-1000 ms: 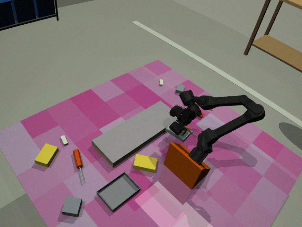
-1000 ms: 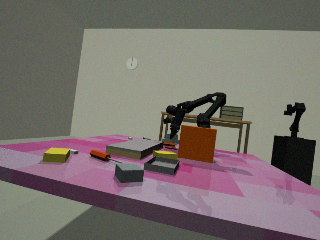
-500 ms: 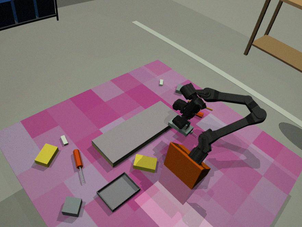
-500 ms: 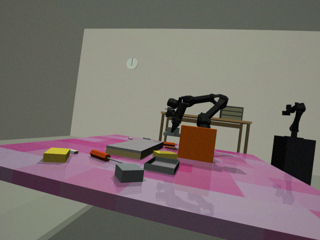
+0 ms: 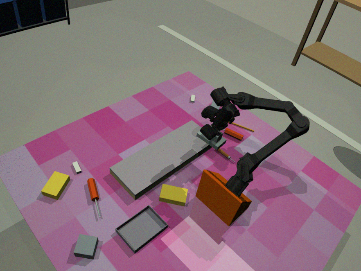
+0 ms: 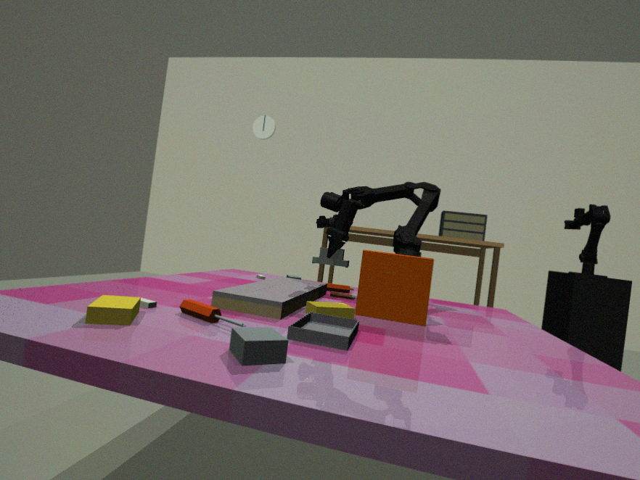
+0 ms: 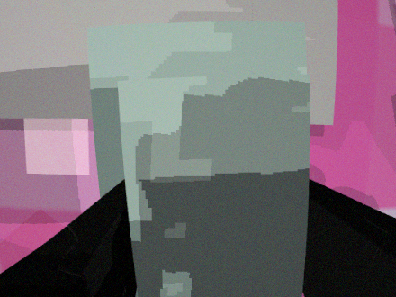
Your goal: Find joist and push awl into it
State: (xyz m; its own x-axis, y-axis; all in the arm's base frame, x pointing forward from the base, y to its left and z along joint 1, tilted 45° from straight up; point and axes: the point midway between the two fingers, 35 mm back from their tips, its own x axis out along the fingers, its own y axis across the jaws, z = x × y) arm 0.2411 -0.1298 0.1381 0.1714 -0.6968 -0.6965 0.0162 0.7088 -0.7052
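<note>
My gripper tip is now 40 mm past the indicator light and 30 mm below it. From my gripper tip the other things lie so: thin stick (320 mm to the right, 140 mm below, 10 mm behind); awl (130 mm below, 90 mm behind, 70 mm to the right); stud finder (20 mm behind, 20 mm above).
</note>
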